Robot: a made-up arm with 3 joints. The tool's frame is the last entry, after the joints.
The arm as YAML. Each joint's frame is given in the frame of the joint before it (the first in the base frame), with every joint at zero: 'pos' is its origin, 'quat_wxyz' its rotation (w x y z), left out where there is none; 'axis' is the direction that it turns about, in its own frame. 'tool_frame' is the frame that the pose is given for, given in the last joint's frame.
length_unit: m
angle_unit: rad
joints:
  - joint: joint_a
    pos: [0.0, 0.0, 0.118]
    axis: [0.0, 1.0, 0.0]
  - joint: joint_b
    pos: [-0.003, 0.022, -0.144]
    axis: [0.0, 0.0, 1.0]
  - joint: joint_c
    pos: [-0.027, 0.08, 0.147]
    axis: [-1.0, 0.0, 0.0]
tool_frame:
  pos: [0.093, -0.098, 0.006]
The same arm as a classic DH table. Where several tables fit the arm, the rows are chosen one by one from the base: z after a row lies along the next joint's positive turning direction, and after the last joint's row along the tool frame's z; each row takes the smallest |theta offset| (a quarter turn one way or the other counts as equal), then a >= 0, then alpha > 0; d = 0 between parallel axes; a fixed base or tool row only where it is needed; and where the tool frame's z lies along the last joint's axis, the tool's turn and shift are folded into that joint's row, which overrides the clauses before.
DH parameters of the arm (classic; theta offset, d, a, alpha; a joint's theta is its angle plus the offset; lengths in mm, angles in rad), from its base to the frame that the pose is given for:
base (fixed): 0 118 0 -1.5708
joint_a: 0 22 -3 1.5708
joint_b: 1.5708 3 80 -1.5708
joint_c: 0 -66 -98 1.5708
tool (fixed): -1.5708 6 0 0

